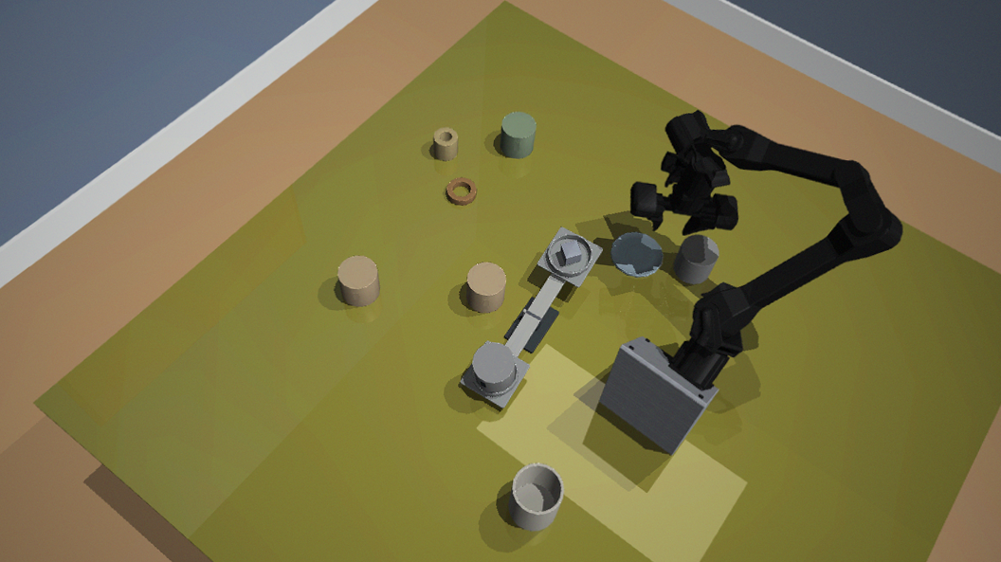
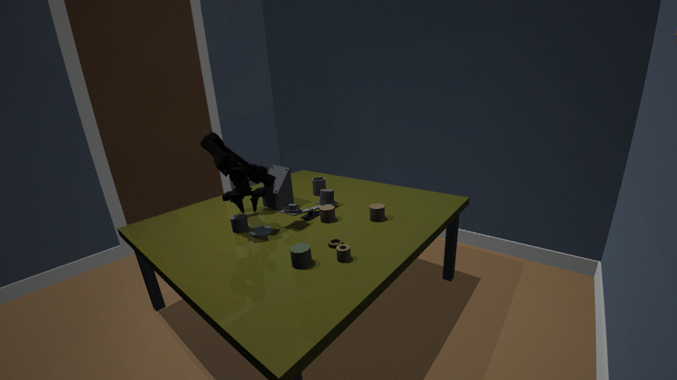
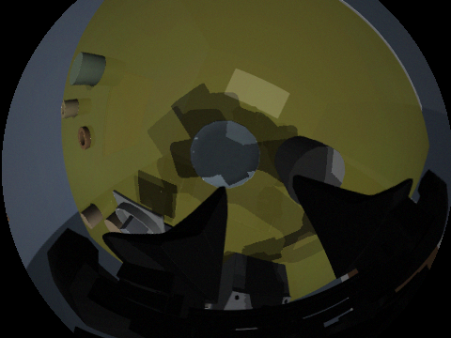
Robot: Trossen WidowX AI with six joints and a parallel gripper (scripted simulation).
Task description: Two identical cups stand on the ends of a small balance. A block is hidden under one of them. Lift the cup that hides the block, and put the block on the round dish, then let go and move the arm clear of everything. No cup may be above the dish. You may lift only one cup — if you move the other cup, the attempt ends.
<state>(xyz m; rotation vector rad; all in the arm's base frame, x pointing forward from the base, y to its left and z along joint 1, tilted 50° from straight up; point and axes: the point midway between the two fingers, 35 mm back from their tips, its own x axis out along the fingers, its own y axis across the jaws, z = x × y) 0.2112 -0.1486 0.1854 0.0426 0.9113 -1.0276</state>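
Now: gripper tip 100 mm short of the grey block, 160 mm to the right of it and 10 mm above it. From my gripper tip the other things lie so: small balance: 70 mm ahead, 290 mm to the left, 70 mm below; green cylinder: 370 mm ahead, 10 mm to the left, 60 mm below; pale blue round dish: 30 mm ahead, 20 mm to the left, 90 mm below.
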